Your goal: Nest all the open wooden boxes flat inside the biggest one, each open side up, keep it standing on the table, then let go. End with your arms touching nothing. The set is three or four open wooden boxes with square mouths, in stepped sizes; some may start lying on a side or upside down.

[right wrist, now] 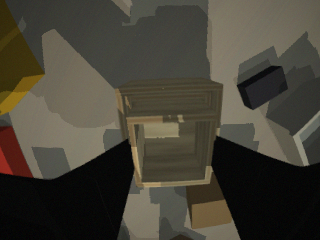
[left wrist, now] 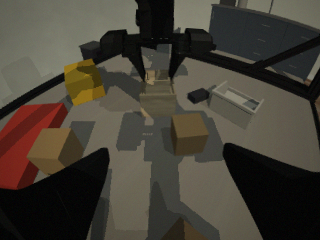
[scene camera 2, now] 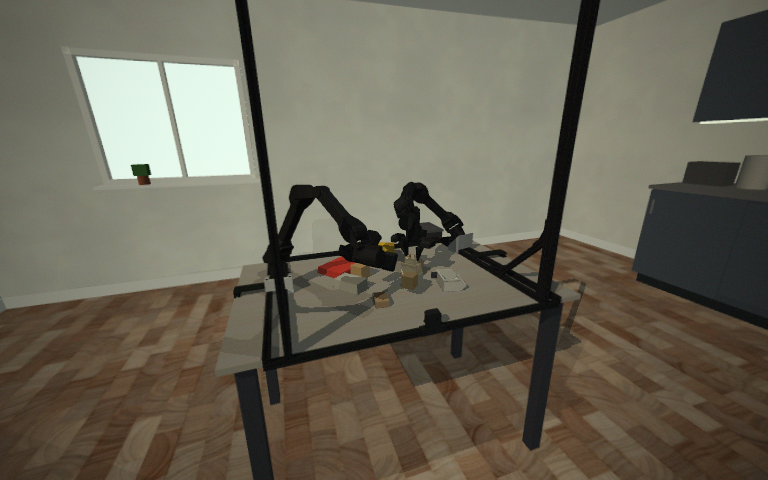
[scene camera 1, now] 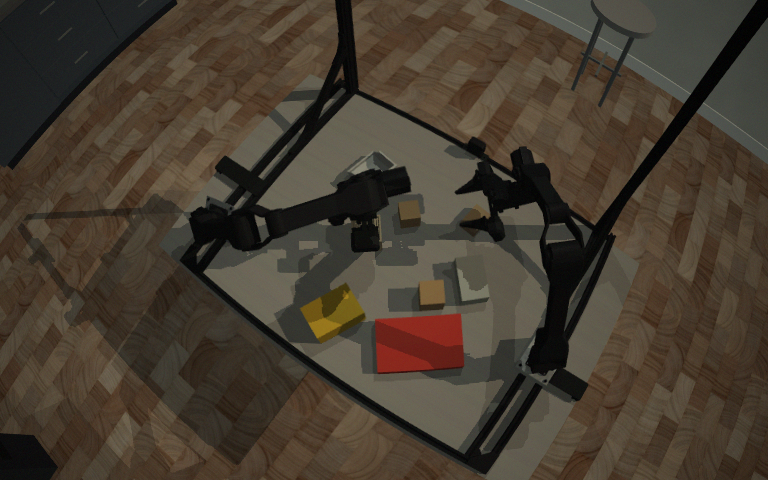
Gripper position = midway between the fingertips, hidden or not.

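Red block (scene camera 1: 413, 344) and dark block (right wrist: 257, 90) present. A yellow block (scene camera 1: 333, 313) is visible, also in the left wrist view (left wrist: 83, 81). The left gripper (scene camera 1: 457, 208) appears in the left wrist view (left wrist: 167, 152) as well. For the right gripper (scene camera 1: 366, 227), further views are scene camera 2 (scene camera 2: 412, 259), the left wrist view (left wrist: 157, 81) and the right wrist view (right wrist: 171, 142).
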